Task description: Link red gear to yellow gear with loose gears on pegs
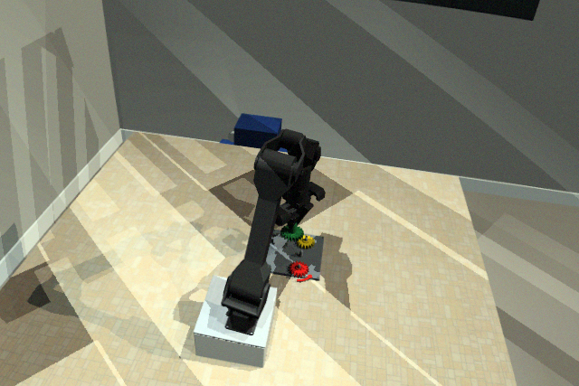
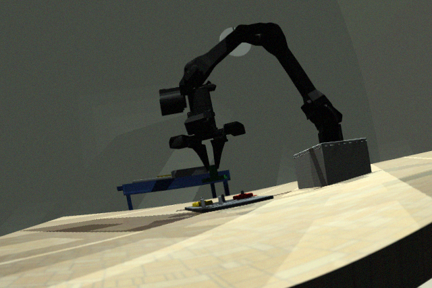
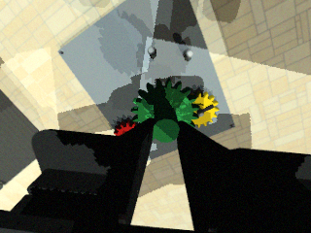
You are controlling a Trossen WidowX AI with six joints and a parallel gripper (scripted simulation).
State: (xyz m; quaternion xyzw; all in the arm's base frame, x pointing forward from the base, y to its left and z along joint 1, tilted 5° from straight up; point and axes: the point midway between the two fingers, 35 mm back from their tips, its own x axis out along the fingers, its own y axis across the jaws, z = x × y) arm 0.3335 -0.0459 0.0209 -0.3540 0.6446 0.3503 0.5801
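Right now the grey board is 90 mm below my gripper tip, 10 mm to the left of it and 10 mm behind it. Also, from my gripper tip: yellow gear 80 mm below, 40 mm to the right, 40 mm ahead; then red gear 80 mm below, 70 mm behind, 40 mm to the right; then green gear 10 mm below.
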